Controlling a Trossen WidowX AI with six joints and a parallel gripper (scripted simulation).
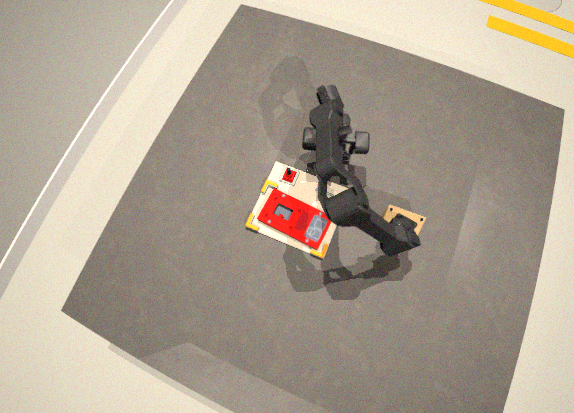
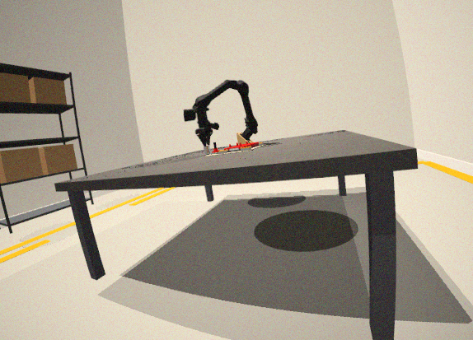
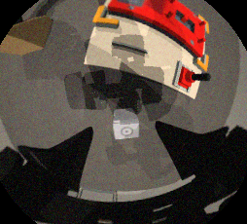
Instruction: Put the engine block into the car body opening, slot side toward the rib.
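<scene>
Right now the engine block is 2 cm below my gripper tip.
</scene>
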